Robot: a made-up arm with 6 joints.
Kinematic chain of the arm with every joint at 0, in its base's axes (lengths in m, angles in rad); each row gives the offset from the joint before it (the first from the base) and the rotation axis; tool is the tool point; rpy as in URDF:
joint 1: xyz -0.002 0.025 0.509 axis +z
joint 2: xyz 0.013 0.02 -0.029 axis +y
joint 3: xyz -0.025 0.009 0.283 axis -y
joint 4: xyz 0 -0.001 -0.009 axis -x
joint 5: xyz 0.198 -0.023 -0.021 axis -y
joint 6: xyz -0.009 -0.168 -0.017 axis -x
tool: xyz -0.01 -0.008 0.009 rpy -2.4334 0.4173 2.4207
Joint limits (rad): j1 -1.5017..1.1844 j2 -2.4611..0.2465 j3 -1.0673..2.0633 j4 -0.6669..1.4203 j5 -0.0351..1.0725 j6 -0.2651..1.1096
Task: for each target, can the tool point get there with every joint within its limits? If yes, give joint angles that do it. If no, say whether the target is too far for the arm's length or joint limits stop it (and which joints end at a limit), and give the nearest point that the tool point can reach.
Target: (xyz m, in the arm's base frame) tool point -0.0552 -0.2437 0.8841
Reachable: yes | joints 0.7269 -0.5720 1.4204 0.1302 0.7398 0.7968
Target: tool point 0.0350 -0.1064 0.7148
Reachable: yes | joints 0.2085 -0.7912 0.0198 -0.3994 0.6996 0.4740
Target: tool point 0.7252 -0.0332 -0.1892
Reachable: no: too far | nearest point 0.1018 -0.1089 0.0311 | short by 0.666 m
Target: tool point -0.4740 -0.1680 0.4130
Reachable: yes | joints 0.1568 -1.6133 1.0463 0.9649 0.6675 0.0529
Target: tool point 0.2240 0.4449 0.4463
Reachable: no: joint limits stop it (at a limit: joint 1, joint 2, joint 3, joint 4, joint 5, joint 6) | nearest point 0.1467 0.2728 0.6156 | short by 0.254 m
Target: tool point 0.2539 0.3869 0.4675
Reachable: no: joint limits stop it (at a limit: joint 2, joint 3, joint 4, joint 5, joint 6) | nearest point 0.1648 0.2609 0.6156 | short by 0.214 m
